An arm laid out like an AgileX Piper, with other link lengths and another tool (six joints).
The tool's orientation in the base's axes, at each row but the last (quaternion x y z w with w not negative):
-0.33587 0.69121 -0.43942 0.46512
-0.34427 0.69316 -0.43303 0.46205
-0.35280 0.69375 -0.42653 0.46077
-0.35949 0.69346 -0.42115 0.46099
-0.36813 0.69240 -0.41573 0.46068
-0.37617 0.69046 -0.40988 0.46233
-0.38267 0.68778 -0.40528 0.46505
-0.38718 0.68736 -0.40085 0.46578
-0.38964 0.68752 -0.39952 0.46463
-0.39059 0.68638 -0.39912 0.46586
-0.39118 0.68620 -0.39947 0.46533
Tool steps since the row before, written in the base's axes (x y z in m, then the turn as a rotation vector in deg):
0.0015 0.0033 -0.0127 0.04 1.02 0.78
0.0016 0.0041 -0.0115 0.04 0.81 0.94
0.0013 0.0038 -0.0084 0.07 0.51 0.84
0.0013 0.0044 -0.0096 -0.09 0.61 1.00
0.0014 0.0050 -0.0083 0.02 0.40 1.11
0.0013 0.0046 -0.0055 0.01 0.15 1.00
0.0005 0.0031 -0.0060 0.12 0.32 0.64
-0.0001 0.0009 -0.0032 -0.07 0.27 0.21
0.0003 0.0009 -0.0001 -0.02 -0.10 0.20
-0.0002 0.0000 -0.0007 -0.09 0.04 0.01
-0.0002 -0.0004 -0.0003 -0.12 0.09 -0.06
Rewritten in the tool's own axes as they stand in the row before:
0.0010 0.0129 0.0027 -1.18 -0.32 -0.40
-0.0002 0.0120 0.0026 -1.05 -0.55 -0.38
-0.0009 0.0090 0.0020 -0.76 -0.58 -0.25
-0.0011 0.0103 0.0022 -0.85 -0.67 -0.46
-0.0021 0.0093 0.0020 -0.73 -0.86 -0.33
-0.0027 0.0066 0.0015 -0.47 -0.86 -0.26
-0.0010 0.0066 0.0013 -0.53 -0.48 -0.10
0.0003 0.0033 0.0005 -0.30 -0.08 -0.17
-0.0009 0.0004 0.0001 0.03 -0.22 -0.05
0.0003 0.0007 0.0000 -0.02 0.02 -0.10
0.0005 0.0002 0.0000 -0.03 0.11 -0.12

